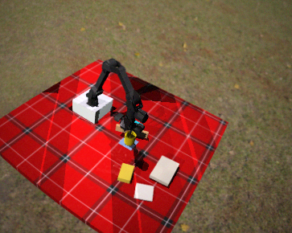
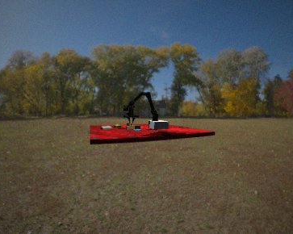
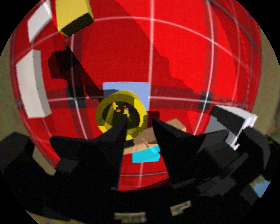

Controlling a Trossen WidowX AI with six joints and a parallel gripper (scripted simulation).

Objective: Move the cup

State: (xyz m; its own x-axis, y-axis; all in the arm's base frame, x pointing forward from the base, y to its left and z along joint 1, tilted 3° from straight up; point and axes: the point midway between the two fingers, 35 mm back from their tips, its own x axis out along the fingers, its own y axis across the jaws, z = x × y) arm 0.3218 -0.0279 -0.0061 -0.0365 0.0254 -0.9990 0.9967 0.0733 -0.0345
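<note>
Now: the yellow cup 4 cm below my gripper tip and 2 cm ahead of it. Also, from my gripper tip: wooden bar 8 cm to the left, 6 cm below, 1 cm behind; cyan pad 16 cm to the left, 8 cm below, 5 cm behind; blue pad 8 cm below, 2 cm ahead.
</note>
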